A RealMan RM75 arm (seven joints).
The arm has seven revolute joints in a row. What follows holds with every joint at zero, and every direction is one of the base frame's. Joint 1 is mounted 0.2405 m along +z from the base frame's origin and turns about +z. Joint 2 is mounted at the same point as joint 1 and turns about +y. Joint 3 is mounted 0.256 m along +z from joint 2 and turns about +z. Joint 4 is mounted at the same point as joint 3 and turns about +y. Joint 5 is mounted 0.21 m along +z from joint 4 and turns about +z. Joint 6 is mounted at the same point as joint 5 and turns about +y. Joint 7 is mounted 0.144 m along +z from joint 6 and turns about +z. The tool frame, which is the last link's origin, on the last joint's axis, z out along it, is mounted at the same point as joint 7; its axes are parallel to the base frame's.
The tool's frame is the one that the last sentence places.
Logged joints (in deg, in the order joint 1, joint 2, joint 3, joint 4, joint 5, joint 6, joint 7), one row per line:
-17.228 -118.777 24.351 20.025 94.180 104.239 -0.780
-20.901 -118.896 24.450 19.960 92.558 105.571 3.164
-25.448 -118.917 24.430 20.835 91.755 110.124 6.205
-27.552 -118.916 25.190 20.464 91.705 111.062 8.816
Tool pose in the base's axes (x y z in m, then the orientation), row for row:
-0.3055 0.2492 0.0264 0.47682 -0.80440 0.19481 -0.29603
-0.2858 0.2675 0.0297 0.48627 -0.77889 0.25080 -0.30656
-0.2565 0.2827 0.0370 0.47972 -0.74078 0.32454 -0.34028
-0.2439 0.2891 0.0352 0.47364 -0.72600 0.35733 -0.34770
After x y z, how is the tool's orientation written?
As a quaternion, w x y z.
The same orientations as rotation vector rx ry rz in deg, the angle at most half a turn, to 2 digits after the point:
-112.60 27.27 -41.44
-108.58 34.96 -42.73
-103.56 45.37 -47.57
-101.77 50.09 -48.74

